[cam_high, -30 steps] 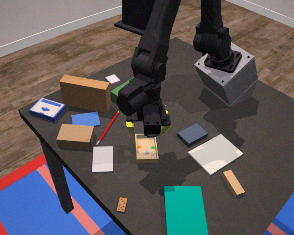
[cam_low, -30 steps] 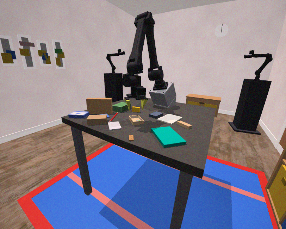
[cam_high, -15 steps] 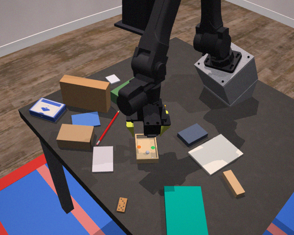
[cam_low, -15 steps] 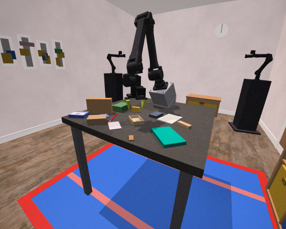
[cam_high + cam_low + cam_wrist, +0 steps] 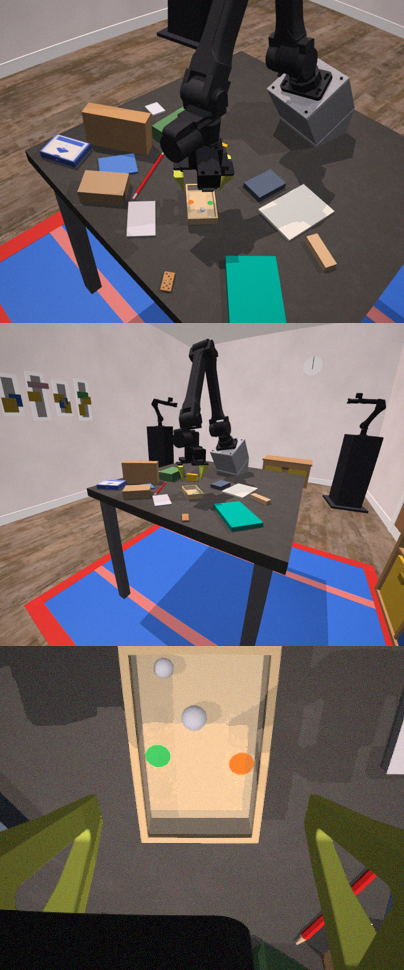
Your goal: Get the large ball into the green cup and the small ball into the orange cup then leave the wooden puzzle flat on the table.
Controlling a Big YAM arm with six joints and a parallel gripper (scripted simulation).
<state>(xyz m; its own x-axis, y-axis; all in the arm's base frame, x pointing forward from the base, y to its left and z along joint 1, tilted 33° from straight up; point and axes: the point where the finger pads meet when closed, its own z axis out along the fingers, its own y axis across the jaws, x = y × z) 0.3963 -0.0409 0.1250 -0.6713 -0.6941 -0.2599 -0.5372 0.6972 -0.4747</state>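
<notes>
Now: the wooden puzzle 70 mm below my hand. Also, from my hand: white tile: 200 mm to the left, 120 mm behind, 70 mm below; then yellow block: 190 mm behind, 80 mm to the right, 60 mm below; then red pencil: 170 mm to the right, 70 mm below, 10 mm behind.
</notes>
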